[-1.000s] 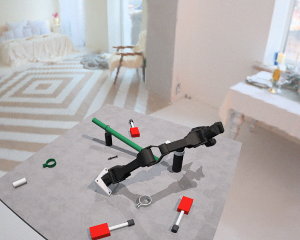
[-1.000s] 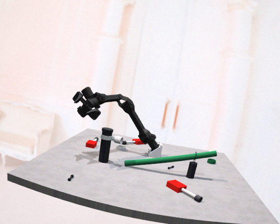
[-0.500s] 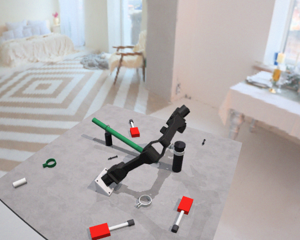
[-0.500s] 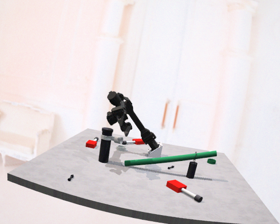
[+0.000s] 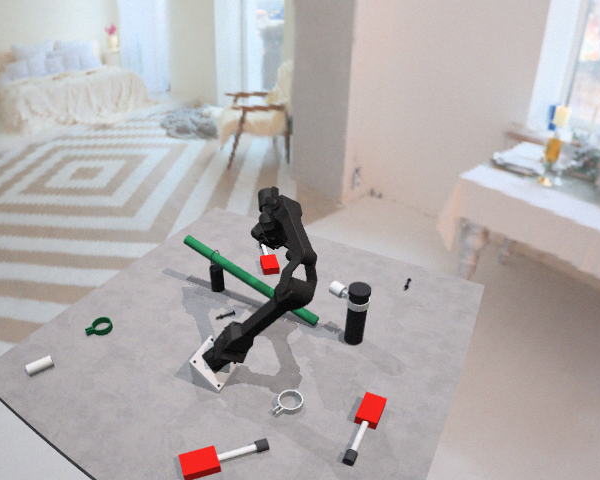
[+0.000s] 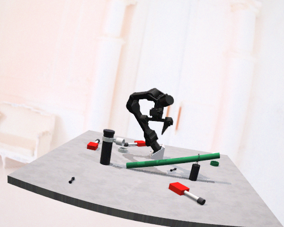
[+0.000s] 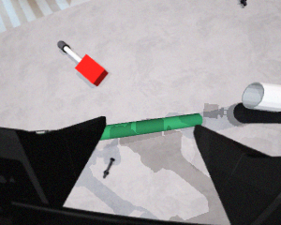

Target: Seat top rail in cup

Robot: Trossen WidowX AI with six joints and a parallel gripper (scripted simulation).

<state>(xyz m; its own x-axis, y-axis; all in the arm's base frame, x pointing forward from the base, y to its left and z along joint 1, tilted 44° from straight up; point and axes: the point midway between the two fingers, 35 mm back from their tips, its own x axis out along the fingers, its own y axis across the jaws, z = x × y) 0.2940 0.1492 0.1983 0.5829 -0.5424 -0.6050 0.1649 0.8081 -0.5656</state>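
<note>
Right now my gripper tip is 2 cm short of the white rail-end cup, 19 cm to the left of it and 8 cm above it. From my gripper tip the other things lie so: small black post: 2 cm behind, 28 cm to the left, 13 cm below; white cylinder: 66 cm behind, 49 cm to the left, 22 cm below.
</note>
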